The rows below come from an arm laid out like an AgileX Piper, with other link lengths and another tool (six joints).
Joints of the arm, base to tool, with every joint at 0 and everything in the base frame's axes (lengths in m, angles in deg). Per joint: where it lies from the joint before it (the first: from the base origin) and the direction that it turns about. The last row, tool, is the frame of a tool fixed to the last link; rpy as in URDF.
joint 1: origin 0.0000 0.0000 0.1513 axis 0 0 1
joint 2: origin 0.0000 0.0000 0.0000 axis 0 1 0
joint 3: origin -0.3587 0.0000 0.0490 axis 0 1 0
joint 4: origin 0.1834 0.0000 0.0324 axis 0.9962 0 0.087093
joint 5: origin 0.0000 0.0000 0.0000 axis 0 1 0
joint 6: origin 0.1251 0.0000 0.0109 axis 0.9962 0 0.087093
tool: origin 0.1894 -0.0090 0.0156 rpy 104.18 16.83 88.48
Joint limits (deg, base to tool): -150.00..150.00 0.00..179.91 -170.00..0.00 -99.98..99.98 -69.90..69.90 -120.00..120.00
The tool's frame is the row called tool.
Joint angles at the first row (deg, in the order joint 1, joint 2, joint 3, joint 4, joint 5, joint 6):
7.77 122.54 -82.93 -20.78 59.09 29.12
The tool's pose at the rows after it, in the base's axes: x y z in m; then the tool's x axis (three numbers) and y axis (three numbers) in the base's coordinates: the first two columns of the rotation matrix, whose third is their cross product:
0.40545 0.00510 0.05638 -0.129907 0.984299 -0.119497 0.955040 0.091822 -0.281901
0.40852 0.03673 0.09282 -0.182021 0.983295 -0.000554 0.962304 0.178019 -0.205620
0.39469 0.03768 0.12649 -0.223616 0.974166 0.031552 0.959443 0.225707 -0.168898
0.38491 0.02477 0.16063 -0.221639 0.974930 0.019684 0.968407 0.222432 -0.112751
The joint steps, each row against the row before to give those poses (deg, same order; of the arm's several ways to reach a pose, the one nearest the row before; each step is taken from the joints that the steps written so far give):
-0.55 -3.24 -3.74 12.85 0.55 -8.85
-1.32 -4.91 -1.63 8.58 1.75 -8.24
-1.76 -5.09 -0.05 2.93 3.40 -5.03
-1.97 -5.38 0.15 0.18 2.01 -1.72

